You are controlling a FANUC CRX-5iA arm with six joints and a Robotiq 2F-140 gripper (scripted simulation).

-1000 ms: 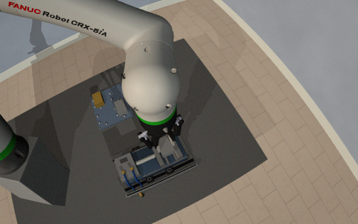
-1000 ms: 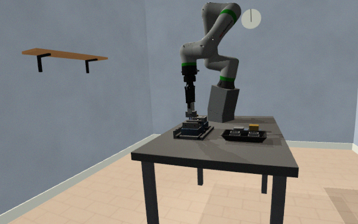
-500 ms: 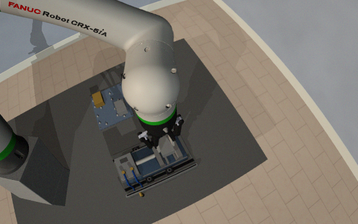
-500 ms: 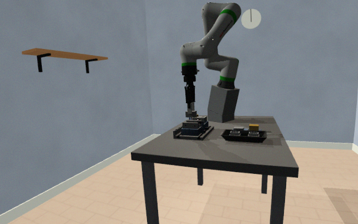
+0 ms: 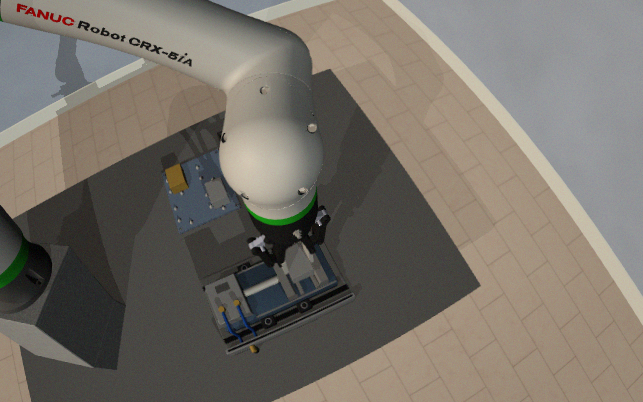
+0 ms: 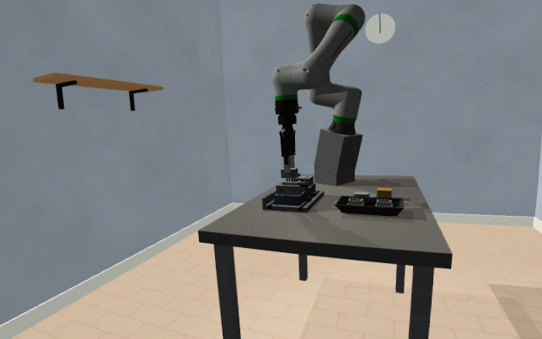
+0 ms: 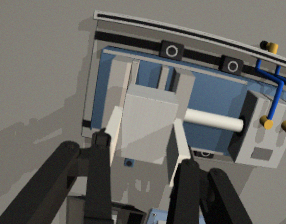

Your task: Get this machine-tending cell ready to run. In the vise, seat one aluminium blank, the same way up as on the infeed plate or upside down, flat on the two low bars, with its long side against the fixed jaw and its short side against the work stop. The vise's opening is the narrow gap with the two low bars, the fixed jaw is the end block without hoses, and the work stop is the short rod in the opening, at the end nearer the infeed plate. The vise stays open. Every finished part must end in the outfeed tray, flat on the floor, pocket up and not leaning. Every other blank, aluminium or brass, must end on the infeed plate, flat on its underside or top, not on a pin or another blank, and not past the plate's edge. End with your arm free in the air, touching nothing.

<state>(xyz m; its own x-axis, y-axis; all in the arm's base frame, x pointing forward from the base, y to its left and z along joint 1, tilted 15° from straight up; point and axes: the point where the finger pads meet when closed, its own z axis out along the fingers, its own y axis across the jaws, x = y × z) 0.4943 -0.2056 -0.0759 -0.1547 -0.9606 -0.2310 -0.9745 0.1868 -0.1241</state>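
Right now the white rod is 80 mm behind my hand, 20 mm to the left of it and 100 mm below it. The rest, counted from my hand: brass blank: 120 mm behind, 400 mm to the left, 150 mm below; vise: 60 mm behind, 20 mm to the left, 140 mm below.
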